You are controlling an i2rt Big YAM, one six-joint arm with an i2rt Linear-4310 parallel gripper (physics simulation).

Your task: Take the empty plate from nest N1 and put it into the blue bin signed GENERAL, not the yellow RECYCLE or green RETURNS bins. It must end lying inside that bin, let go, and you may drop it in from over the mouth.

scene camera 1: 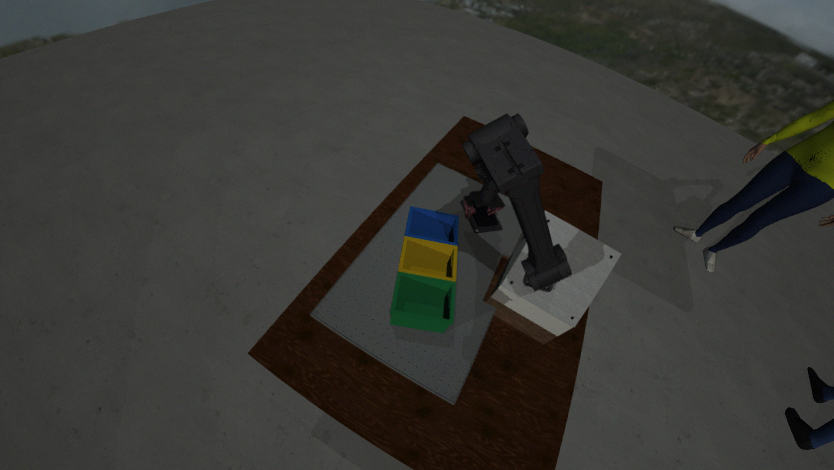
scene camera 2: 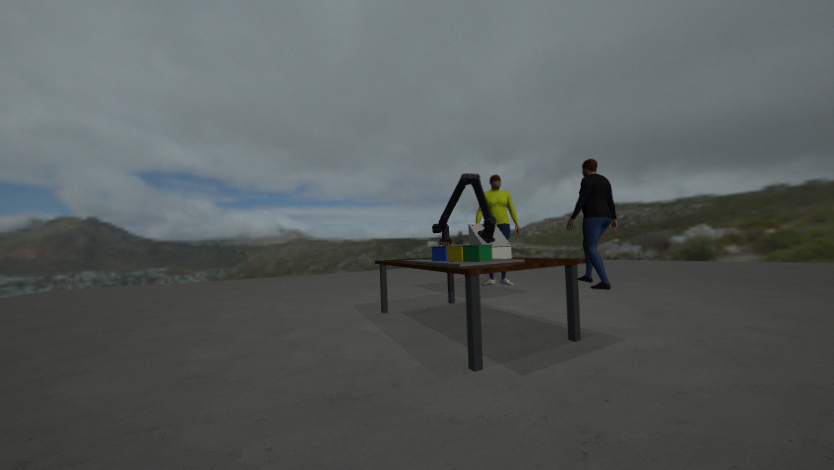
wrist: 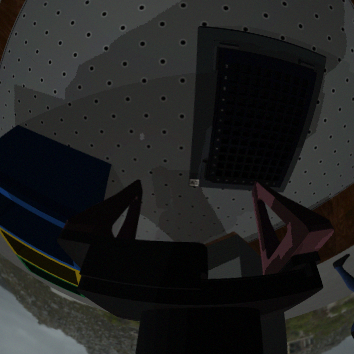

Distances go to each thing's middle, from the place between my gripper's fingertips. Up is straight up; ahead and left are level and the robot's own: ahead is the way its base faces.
Scene:
Now: hand 20 mm past the dark plate (wrist: 261, 102), 60 mm to the left of it and 40 mm above it.

